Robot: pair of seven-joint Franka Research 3 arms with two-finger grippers.
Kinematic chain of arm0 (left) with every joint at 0, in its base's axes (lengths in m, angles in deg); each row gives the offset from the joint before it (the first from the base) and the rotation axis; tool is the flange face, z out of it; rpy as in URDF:
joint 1: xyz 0 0 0.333 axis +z
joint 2: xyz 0 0 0 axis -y
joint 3: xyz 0 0 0.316 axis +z
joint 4: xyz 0.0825 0 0 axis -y
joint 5: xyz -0.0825 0 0.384 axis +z
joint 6: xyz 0 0 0 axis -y
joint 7: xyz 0.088 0 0 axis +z
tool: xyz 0 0 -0.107 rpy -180 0 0
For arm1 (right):
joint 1: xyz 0 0 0.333 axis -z
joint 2: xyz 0 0 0 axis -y
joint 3: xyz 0 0 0.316 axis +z
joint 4: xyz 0.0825 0 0 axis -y
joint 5: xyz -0.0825 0 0.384 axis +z
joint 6: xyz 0 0 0 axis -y
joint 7: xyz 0.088 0 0 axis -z
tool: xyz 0 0 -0.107 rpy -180 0 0
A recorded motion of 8 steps. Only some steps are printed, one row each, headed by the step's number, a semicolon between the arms.
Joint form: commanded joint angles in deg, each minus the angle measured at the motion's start. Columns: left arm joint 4, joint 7, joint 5, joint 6, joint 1, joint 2, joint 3; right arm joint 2, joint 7, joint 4, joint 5, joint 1, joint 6, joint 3.
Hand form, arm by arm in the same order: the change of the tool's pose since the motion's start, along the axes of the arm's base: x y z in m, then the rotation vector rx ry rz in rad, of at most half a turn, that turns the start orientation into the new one. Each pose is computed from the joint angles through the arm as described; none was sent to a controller.
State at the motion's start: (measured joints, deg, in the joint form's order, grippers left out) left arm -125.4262 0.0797 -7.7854 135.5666 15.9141 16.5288 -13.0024; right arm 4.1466 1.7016 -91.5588 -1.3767 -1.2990 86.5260 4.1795
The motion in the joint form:
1: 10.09 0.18 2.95 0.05 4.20 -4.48 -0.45; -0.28 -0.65 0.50 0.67 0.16 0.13 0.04
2: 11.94 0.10 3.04 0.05 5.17 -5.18 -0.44; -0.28 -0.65 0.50 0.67 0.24 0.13 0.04
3: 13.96 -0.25 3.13 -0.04 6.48 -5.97 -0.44; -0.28 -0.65 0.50 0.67 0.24 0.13 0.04
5: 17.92 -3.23 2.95 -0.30 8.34 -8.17 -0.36; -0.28 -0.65 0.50 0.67 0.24 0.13 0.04
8: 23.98 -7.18 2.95 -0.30 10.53 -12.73 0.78; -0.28 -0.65 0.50 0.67 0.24 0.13 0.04
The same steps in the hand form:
1: 0.0308 0.0366 0.0516 0.0413 -0.0958 0.0439; 0.0018 0.0003 0.0017 0.0126 -0.0047 0.0099
2: 0.0346 0.0465 0.0621 0.0436 -0.1158 0.0583; 0.0019 -0.0004 0.0017 0.0126 -0.0047 0.0085
3: 0.0382 0.0598 0.0731 0.0487 -0.1354 0.0743; 0.0019 -0.0004 0.0017 0.0126 -0.0047 0.0085
5: 0.0476 0.0819 0.0881 0.0695 -0.1616 0.0625; 0.0019 -0.0004 0.0017 0.0126 -0.0047 0.0085
8: 0.0642 0.1248 0.0995 0.0967 -0.1883 0.0615; 0.0019 -0.0004 0.0017 0.0126 -0.0047 0.0085

